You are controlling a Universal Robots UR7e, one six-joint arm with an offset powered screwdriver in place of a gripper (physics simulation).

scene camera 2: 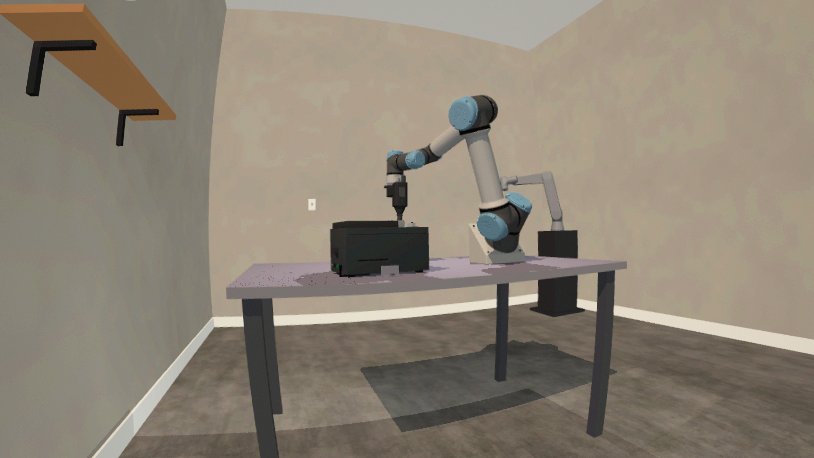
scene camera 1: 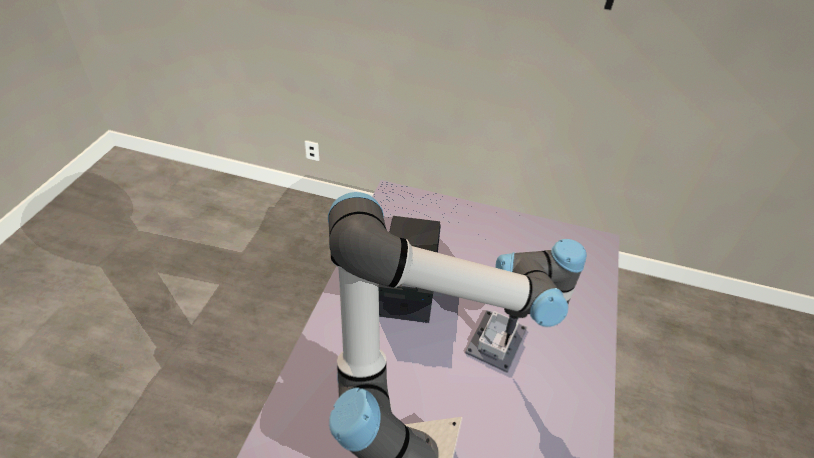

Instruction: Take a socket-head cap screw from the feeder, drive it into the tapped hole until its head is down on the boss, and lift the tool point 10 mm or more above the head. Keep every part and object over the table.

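Observation:
The powered screwdriver [scene camera 1: 507,339] [scene camera 2: 399,214] points down. In scene camera 1 its slim nose reaches over the right side of the open light grey housing [scene camera 1: 491,349] and its tip appears down at or inside it. In scene camera 2 the tip is hidden behind the black feeder [scene camera 1: 405,311] [scene camera 2: 381,249]. The housing sits on a dark grey base plate [scene camera 1: 515,357], to the right of the feeder in scene camera 1. The screw, the boss and the tapped hole cannot be made out, so whether the bit bears a screw cannot be told.
The arm's forearm [scene camera 1: 466,276] passes over the feeder in scene camera 1. The arm stands on a pale mount [scene camera 1: 448,434] [scene camera 2: 479,250] on the table [scene camera 1: 586,375] [scene camera 2: 444,281]. A second arm on a black pedestal [scene camera 2: 557,243] stands behind. An orange shelf [scene camera 2: 108,74] is on the left wall.

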